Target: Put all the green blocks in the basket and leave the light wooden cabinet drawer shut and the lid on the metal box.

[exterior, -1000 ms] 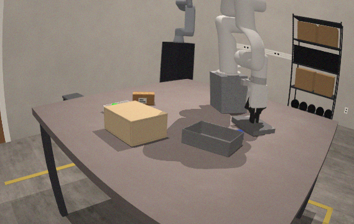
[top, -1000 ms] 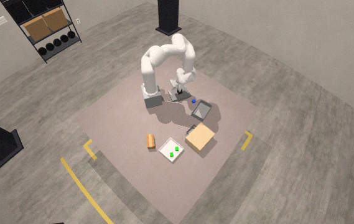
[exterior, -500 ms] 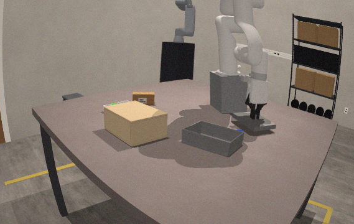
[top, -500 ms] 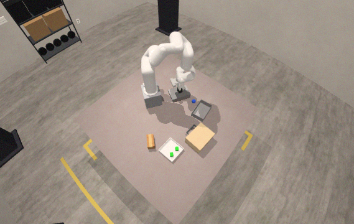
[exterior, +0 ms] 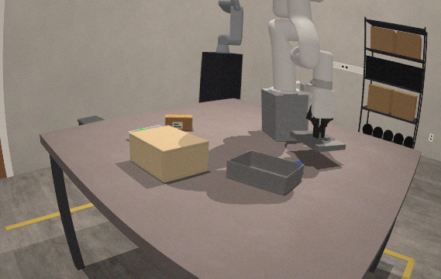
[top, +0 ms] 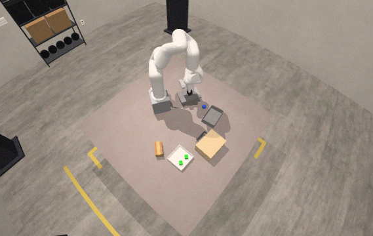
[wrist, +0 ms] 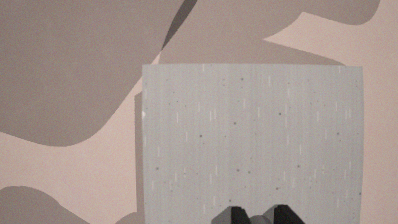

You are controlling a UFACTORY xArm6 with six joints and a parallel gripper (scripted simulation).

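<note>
Right now my hand is 290 mm short of the metal box, 10 mm to the left of it and 70 mm above it. The rest, counted from my hand: light wooden cabinet (430 mm ahead, 250 mm to the right, 50 mm below); blue block (170 mm ahead, 20 mm to the left, 80 mm below); grey metal lid (30 mm below).
</note>
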